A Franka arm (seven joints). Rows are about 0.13 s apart.
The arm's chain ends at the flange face. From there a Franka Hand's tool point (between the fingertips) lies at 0.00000 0.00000 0.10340 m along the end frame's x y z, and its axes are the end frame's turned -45 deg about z.
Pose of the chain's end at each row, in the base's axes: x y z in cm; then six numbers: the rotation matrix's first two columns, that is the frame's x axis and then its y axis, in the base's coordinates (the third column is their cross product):
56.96 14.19 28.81 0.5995 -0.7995 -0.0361 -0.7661 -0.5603 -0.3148
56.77 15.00 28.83 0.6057 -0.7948 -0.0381 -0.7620 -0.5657 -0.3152
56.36 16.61 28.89 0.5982 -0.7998 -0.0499 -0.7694 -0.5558 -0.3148
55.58 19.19 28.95 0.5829 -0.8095 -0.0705 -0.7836 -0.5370 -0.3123
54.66 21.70 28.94 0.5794 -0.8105 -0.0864 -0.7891 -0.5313 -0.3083
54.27 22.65 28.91 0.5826 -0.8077 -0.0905 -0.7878 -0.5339 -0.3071
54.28 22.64 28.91 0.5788 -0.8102 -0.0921 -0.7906 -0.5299 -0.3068
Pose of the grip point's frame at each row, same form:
59.35 16.43 19.00 0.9656 -0.1691 0.1971 -0.1178 -0.9615 -0.2481
59.14 17.27 19.02 0.9671 -0.1620 0.1959 -0.1105 -0.9620 -0.2498
58.68 18.95 19.09 0.9670 -0.1725 0.1873 -0.1211 -0.9586 -0.2579
57.80 21.64 19.15 0.9663 -0.1927 0.1710 -0.1419 -0.9521 -0.2707
56.77 24.25 19.14 0.9677 -0.1974 0.1569 -0.1483 -0.9488 -0.2791
56.34 25.24 19.11 0.9690 -0.1936 0.1532 -0.1451 -0.9487 -0.2811
56.35 25.23 19.12 0.9683 -0.1982 0.1518 -0.1498 -0.9476 -0.2821

